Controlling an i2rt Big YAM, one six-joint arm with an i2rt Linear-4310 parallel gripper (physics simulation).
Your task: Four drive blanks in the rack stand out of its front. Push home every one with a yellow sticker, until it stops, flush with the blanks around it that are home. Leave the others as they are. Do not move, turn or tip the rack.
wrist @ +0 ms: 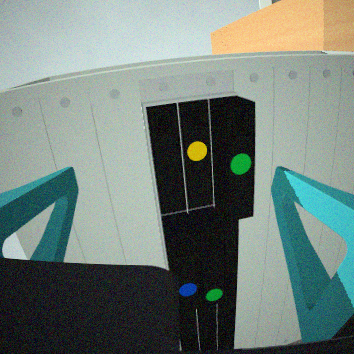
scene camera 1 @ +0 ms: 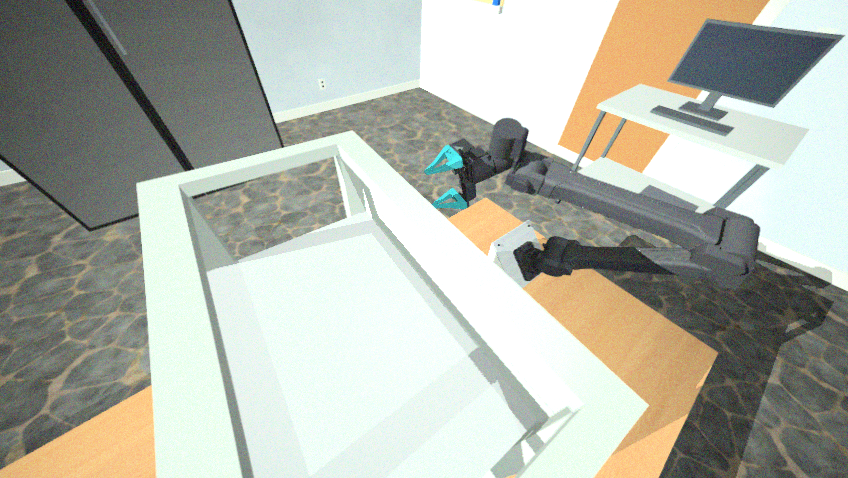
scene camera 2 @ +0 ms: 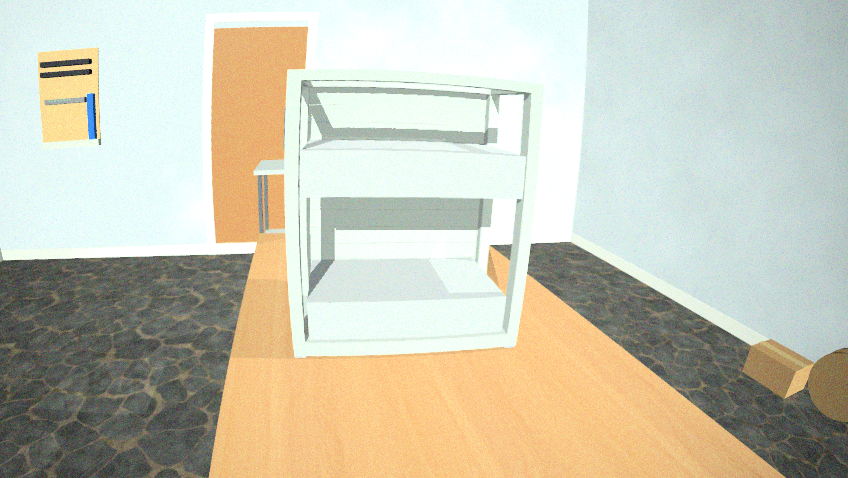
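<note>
The pale rack (scene camera 1: pixel 409 204) (scene camera 2: pixel 409 175) (wrist: pixel 115 165) stands upright, its back to the scene cameras. In the wrist view its front shows black blanks. A blank with a yellow sticker (wrist: pixel 197 151) looks level with the plain blank (wrist: pixel 167 160) on its left. A blank with a green sticker (wrist: pixel 241 164) stands out on the right, its side showing. Lower down are a blue-stickered blank (wrist: pixel 188 289) and another green-stickered blank (wrist: pixel 214 295); how far they stand out is unclear. My gripper (scene camera 1: pixel 430 188) (wrist: pixel 174 177) is open and empty, its teal fingers apart in front of the upper blanks.
The rack stands on a wooden table (scene camera 1: pixel 623 320) (scene camera 2: pixel 415 415). My black arm (scene camera 1: pixel 629 207) reaches over from the front side, above its grey base plate (scene camera 1: pixel 504 252). A dark cabinet (scene camera 1: pixel 201 71) and a desk with a monitor (scene camera 1: pixel 754 62) stand farther off.
</note>
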